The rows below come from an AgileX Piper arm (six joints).
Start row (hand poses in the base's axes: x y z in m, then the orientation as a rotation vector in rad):
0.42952 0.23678 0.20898 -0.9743 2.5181 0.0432
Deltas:
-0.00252 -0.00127 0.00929 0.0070 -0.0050 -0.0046
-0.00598 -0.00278 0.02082 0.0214 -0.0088 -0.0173
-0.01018 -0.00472 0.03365 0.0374 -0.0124 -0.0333
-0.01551 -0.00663 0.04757 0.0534 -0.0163 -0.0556
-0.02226 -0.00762 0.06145 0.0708 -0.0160 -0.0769
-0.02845 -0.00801 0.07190 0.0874 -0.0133 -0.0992
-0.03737 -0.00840 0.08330 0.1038 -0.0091 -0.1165
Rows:
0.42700 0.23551 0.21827 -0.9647 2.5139 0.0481
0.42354 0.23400 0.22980 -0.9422 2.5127 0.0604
0.41934 0.23206 0.24263 -0.9150 2.5124 0.0737
0.41401 0.23015 0.25655 -0.8798 2.5145 0.0848
0.40726 0.22916 0.27043 -0.8461 2.5190 0.1001
0.40107 0.22877 0.28088 -0.8119 2.5260 0.1153
0.39215 0.22838 0.29228 -0.7842 2.5319 0.1324

